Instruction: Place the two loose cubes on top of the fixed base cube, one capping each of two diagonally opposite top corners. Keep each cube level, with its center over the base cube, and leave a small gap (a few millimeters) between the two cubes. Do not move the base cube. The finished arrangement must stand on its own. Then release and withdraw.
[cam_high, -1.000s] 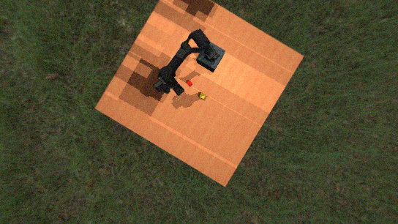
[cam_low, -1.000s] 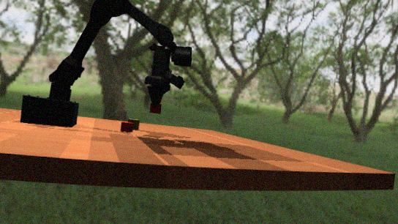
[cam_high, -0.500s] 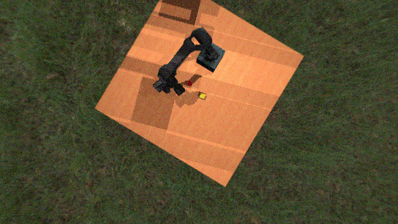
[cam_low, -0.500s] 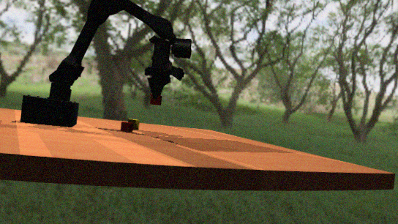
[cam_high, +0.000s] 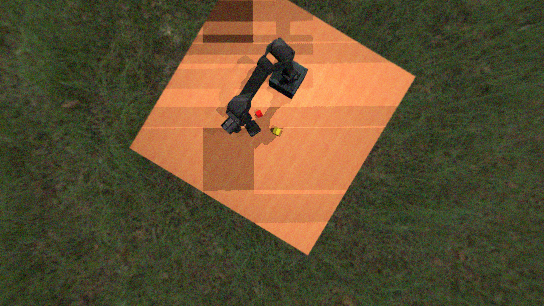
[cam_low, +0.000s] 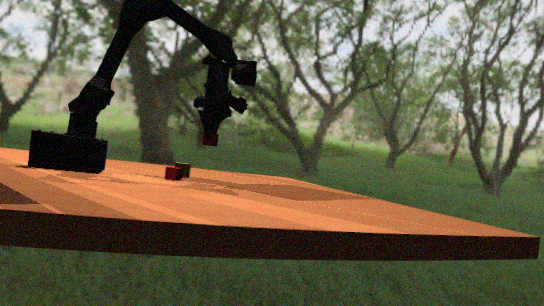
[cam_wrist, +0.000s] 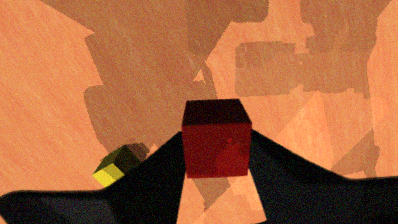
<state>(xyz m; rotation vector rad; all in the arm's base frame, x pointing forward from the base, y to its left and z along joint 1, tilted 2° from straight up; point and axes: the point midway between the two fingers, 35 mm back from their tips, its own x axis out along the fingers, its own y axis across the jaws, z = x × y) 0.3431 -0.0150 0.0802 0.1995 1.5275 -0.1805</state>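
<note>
Now: gripper tip 70 mm past the yellow base cube, 150 mm to the right of it and 100 mm above it. Also, from my gripper tip: red cube right at my gripper tip.
</note>
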